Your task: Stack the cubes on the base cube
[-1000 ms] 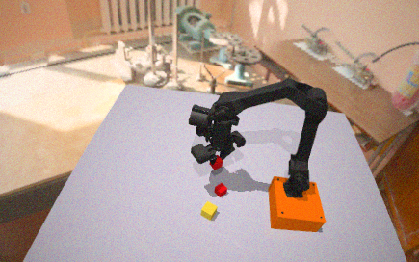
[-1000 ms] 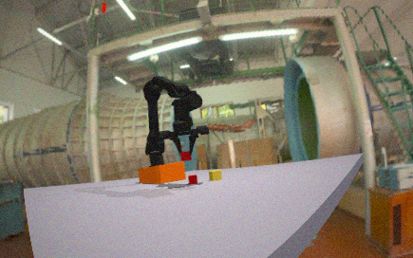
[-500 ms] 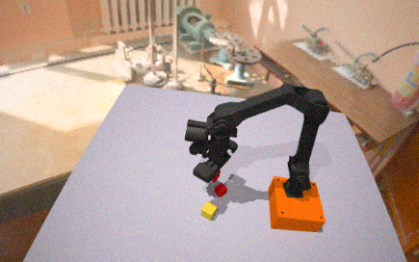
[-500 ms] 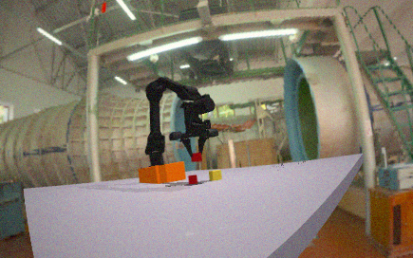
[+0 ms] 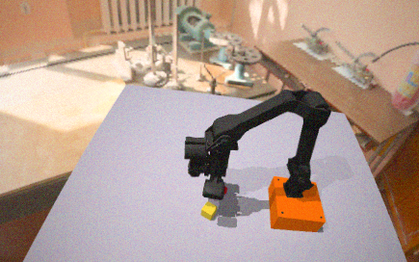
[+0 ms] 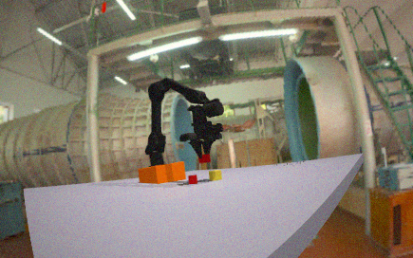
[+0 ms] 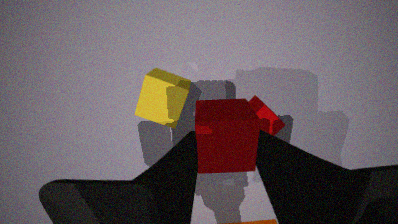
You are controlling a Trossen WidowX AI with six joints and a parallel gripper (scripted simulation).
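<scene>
The yellow base cube lies 10 mm ahead of my gripper tip, 50 mm to the left of it and 80 mm below it.
</scene>
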